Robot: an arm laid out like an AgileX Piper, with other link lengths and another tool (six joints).
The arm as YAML. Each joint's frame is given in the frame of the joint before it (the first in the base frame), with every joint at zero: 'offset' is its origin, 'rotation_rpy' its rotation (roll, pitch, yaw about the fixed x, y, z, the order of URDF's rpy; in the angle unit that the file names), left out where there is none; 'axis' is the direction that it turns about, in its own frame. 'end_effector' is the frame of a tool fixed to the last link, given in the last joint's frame.
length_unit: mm
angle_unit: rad
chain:
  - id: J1
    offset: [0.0, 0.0, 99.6]
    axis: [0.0, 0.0, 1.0]
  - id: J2
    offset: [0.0, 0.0, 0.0]
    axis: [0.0, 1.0, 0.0]
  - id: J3
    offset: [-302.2, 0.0, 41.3]
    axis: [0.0, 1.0, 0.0]
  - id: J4
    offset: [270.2, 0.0, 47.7]
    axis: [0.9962, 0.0, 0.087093]
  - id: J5
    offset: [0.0, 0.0, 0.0]
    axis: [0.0, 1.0, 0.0]
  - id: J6
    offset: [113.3, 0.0, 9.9]
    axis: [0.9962, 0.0, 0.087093]
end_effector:
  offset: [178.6, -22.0, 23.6]
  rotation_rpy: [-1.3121, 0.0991, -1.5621]
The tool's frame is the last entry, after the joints.
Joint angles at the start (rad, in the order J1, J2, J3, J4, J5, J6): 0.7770, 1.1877, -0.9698, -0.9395, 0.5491, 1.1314
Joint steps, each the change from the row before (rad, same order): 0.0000, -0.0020, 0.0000, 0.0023, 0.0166, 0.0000; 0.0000, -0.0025, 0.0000, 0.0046, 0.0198, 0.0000; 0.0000, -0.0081, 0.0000, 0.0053, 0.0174, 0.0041; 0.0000, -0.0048, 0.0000, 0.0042, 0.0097, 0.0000; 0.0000, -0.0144, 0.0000, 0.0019, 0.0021, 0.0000; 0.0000, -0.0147, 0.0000, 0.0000, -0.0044, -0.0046; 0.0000, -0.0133, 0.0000, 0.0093, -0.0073, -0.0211; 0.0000, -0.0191, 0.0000, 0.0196, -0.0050, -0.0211; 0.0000, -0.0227, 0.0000, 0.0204, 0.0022, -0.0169; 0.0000, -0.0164, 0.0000, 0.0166, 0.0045, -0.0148; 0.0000, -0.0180, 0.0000, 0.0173, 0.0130, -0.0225; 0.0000, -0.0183, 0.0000, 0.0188, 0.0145, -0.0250
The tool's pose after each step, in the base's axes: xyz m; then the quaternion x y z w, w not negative. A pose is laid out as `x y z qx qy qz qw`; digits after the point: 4 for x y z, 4 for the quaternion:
0.4065 0.1923 0.2658 -0.5928 0.5298 -0.3363 0.5047
0.4059 0.1869 0.2639 -0.5911 0.5360 -0.3392 0.4983
0.4043 0.1815 0.2643 -0.5864 0.5428 -0.3406 0.4955
0.4033 0.1786 0.2645 -0.5843 0.5462 -0.3412 0.4937
0.4014 0.1765 0.2699 -0.5798 0.5465 -0.3412 0.4987
0.3997 0.1759 0.2765 -0.5770 0.5431 -0.3414 0.5056
0.3975 0.1769 0.2819 -0.5786 0.5365 -0.3408 0.5110
0.3937 0.1771 0.2878 -0.5776 0.5333 -0.3371 0.5180
0.3892 0.1750 0.2939 -0.5740 0.5332 -0.3337 0.5243
0.3857 0.1729 0.2977 -0.5720 0.5335 -0.3315 0.5275
0.3819 0.1686 0.3007 -0.5719 0.5335 -0.3323 0.5272
0.3778 0.1642 0.3032 -0.5725 0.5335 -0.3330 0.5261

